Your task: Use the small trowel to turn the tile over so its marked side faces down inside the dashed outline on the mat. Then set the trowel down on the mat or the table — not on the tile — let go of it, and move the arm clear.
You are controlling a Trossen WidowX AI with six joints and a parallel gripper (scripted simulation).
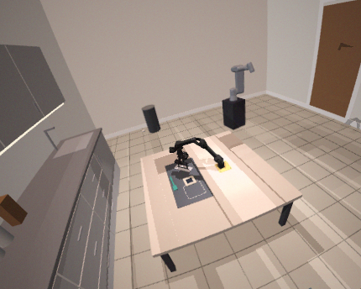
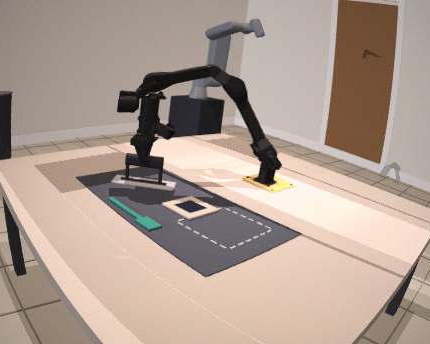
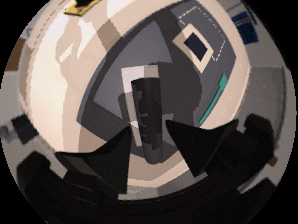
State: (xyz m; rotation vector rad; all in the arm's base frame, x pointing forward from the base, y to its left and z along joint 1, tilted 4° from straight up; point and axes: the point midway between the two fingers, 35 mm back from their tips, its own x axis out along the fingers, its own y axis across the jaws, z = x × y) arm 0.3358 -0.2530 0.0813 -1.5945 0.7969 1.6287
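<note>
My gripper tip is 60 mm short of the dark grey mat, 170 mm to the right of it and 80 mm above it. The rest, counted from my gripper tip: tile: 40 mm ahead, 220 mm to the left, 60 mm below; flat green tool: 200 mm ahead, 170 mm to the left, 60 mm below.
</note>
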